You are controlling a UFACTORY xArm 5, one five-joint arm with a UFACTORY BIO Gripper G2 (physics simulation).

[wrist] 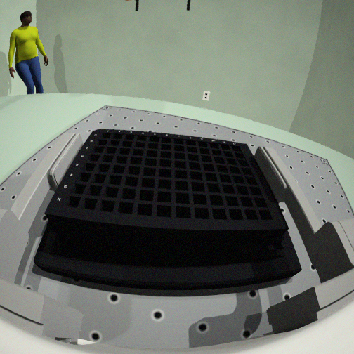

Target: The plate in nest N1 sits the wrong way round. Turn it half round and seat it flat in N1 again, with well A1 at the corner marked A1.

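Note:
A black many-welled plate point(167, 224) is in the middle of the wrist view. Small white letters run down its left edge, with H at the near left corner, and small marks run along its far edge. My gripper point(169, 167) is shut on the plate, with one grey finger pad along each short side. A black nest base point(167, 276) shows below the plate's near side. The space between them is very dark, so the exact gap cannot be told. The nest's A1 corner mark cannot be made out.
A grey perforated board point(158, 334) lies under the nest, with small marks at its far corners. A pale green surface point(45, 112) extends beyond it. A person in a yellow top point(26, 44) stands at the far left, near the green wall point(150, 55).

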